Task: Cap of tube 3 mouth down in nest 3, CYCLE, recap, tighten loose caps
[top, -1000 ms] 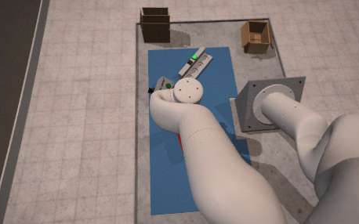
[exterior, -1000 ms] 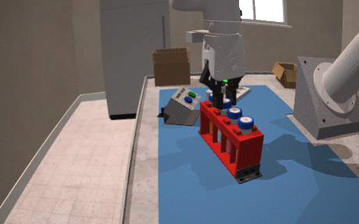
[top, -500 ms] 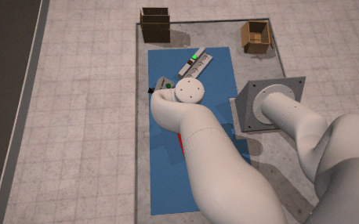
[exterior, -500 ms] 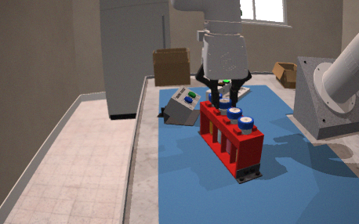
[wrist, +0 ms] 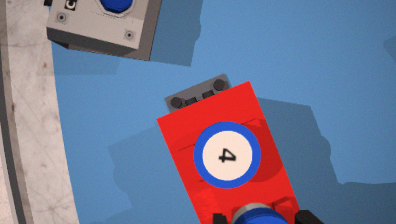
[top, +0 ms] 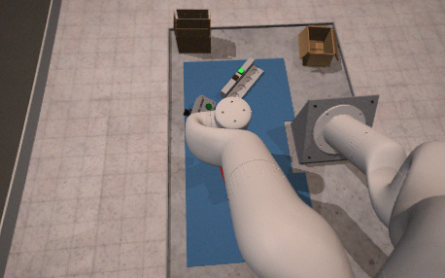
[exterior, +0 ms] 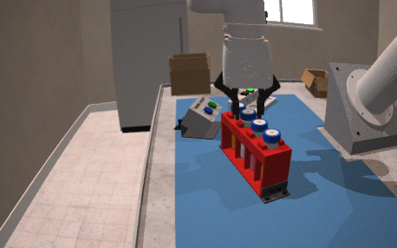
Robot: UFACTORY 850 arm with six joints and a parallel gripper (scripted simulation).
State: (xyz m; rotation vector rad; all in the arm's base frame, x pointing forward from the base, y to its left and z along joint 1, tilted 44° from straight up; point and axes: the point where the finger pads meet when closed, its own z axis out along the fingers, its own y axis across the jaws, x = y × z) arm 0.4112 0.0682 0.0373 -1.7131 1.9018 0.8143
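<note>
Now: hand 1 cm above the blue cap. The rest, counted from my hand: blue key: 8 cm ahead, 17 cm to the right, 6 cm below; then grey key housing: 8 cm ahead, 19 cm to the right, 8 cm below; then cap marked 4: 1 cm ahead, 5 cm to the right, 2 cm below.
</note>
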